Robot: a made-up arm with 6 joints. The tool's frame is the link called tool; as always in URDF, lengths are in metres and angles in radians. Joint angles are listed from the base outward.
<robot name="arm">
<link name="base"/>
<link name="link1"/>
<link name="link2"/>
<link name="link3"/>
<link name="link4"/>
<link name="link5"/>
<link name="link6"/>
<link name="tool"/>
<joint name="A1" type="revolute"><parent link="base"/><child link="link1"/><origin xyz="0 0 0.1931"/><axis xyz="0 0 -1"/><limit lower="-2.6" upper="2.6"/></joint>
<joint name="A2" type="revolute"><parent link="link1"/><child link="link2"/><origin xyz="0.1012 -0.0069 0.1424"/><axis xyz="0 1 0"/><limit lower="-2.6" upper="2.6"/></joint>
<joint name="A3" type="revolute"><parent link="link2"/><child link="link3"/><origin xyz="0.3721 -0.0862 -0.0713"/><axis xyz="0 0 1"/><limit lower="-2.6" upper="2.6"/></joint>
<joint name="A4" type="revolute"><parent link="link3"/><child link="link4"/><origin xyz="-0.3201 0.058 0.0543"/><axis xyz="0 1 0"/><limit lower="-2.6" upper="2.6"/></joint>
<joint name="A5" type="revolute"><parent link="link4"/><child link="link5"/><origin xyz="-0.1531 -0.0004 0.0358"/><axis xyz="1 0 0"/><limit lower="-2.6" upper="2.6"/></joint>
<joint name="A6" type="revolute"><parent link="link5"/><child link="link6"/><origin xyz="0.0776 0.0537 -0.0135"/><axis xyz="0 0 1"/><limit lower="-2.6" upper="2.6"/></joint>
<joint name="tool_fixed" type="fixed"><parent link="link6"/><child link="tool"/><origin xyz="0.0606 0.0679 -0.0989"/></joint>
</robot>
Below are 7 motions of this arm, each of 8 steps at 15 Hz.
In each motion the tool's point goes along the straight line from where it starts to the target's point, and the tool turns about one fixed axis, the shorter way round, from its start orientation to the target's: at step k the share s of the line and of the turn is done. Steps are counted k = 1, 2, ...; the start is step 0. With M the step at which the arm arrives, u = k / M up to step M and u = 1 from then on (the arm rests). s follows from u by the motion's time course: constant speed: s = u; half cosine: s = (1 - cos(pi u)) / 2; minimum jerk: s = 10 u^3 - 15 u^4 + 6 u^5.
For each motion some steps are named. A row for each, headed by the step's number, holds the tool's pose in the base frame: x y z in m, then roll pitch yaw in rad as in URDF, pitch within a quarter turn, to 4 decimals.
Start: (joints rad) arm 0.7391 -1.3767 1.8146 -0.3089 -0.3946 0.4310
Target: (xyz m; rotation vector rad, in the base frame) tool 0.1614 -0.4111 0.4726 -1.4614 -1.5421 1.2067
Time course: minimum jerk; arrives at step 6
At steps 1, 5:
1: -0.0665 -0.5329 0.6077 -1.7299 0.5761 1.1419
5: 0.1530 -0.4156 0.4776 -1.9040 0.1309 1.6850

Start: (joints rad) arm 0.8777 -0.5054 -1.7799 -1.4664 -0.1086 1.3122
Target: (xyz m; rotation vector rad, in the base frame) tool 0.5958 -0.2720 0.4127 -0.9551 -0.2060 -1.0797
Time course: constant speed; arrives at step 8
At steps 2, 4, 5, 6, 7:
2: 0.5442 -0.4158 0.4709 -1.1228 -0.6728 -1.2288
4: 0.5614 -0.3679 0.4515 -0.9989 -0.6410 -1.1287
5: 0.5700 -0.3439 0.4418 -0.9366 -0.6288 -1.0778
6: 0.5786 -0.3199 0.4321 -0.8741 -0.6193 -1.0264
7: 0.5872 -0.2960 0.4224 -0.8115 -0.6123 -0.9747

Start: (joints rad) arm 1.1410 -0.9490 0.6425 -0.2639 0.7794 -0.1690
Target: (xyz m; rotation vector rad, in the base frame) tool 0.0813 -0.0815 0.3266 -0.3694 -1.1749 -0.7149
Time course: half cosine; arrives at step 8
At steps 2, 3, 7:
2: -0.0545 -0.1137 0.3250 0.0944 -0.9409 -0.3183
3: -0.0287 -0.1076 0.3253 0.0974 -0.9906 -0.4207
7: 0.0752 -0.0829 0.3265 0.2439 -1.1779 -0.9548

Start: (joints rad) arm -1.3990 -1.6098 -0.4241 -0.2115 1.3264 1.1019
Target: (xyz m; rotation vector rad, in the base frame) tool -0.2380 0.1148 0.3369 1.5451 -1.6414 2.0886
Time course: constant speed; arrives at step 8
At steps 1, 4, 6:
1: -0.2687 0.0557 0.3660 -2.0382 -0.3642 -1.8831
4: -0.2555 0.0810 0.3535 -1.9273 -0.5683 -2.0474
6: -0.2468 0.0979 0.3452 -1.8209 -0.6929 -2.1862

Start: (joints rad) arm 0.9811 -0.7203 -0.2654 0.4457 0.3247 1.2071
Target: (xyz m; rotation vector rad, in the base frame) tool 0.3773 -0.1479 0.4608 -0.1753 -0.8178 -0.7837
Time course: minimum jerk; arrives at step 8
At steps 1, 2, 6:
1: 0.2535 0.0435 0.3486 -0.0777 -0.5594 0.0535
2: 0.2645 0.0265 0.3586 -0.0665 -0.5873 -0.0223
6: 0.3643 -0.1278 0.4490 0.1655 -0.7793 -0.8048

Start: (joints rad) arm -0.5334 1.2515 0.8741 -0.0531 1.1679 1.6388
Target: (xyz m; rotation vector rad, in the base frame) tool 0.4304 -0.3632 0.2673 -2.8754 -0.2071 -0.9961
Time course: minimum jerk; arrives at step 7
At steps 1, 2, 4, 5, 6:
1: 0.2871 -0.2128 0.4356 2.3615 -0.7016 0.7321
2: 0.3049 -0.2315 0.4147 2.4637 -0.7190 0.6582
4: 0.3764 -0.3065 0.3307 2.8897 -0.7274 0.3446
5: 0.4092 -0.3409 0.2922 3.0788 -0.6984 0.2073
6: 0.4270 -0.3596 0.2713 -3.1064 -0.6747 0.1380

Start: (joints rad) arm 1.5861 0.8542 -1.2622 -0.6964 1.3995 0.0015
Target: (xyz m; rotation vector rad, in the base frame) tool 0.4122 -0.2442 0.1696 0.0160 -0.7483 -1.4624
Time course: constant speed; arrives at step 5
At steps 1, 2, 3, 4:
1: 0.3680 -0.4046 0.0870 0.5699 -0.2930 -2.2866
2: 0.3791 -0.3645 0.1077 0.5684 -0.3373 -2.1323
3: 0.3901 -0.3244 0.1283 0.5595 -0.3808 -1.9754
4: 0.4012 -0.2843 0.1490 0.5431 -0.4225 -1.8152

